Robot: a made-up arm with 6 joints.
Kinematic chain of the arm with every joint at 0, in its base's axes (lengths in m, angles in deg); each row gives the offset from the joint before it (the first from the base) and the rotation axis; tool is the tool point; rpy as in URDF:
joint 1: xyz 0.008 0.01 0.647 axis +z
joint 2: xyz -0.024 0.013 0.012 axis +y
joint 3: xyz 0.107 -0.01 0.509 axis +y
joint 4: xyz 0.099 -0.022 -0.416 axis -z
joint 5: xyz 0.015 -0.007 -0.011 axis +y
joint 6: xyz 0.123 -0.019 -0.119 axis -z
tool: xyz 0.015 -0.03 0.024 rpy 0 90 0
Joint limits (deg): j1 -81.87..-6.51 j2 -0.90..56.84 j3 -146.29..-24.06 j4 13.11..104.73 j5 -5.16..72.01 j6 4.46..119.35
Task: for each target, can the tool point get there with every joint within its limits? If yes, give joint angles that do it. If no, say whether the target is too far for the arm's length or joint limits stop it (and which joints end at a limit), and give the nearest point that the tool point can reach.
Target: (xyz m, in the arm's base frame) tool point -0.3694 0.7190 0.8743
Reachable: no: joint limits stop it (at a limit: joint 1, joint 2, joint 3, joint 5) | nearest point 0.3624 -0.0027 0.6916 | short by 1.044 m
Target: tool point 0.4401 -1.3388 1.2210
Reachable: no: too far | nearest point 0.3204 -0.9652 1.0679 | short by 0.421 m
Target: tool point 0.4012 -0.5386 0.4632
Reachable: yes | joints -43.23 46.63 -67.96 88.04 1.06 78.40
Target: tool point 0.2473 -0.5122 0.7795
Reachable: yes | joints -51.57 6.88 -37.61 34.69 4.95 38.22
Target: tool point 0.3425 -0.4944 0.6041
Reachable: yes | joints -43.50 23.51 -39.82 34.24 12.42 16.04
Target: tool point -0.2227 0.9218 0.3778
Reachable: no: joint limits stop it (at a limit: joint 1, joint 2, joint 3, joint 4, joint 5) | nearest point 0.2028 0.0199 0.3374 | short by 0.998 m
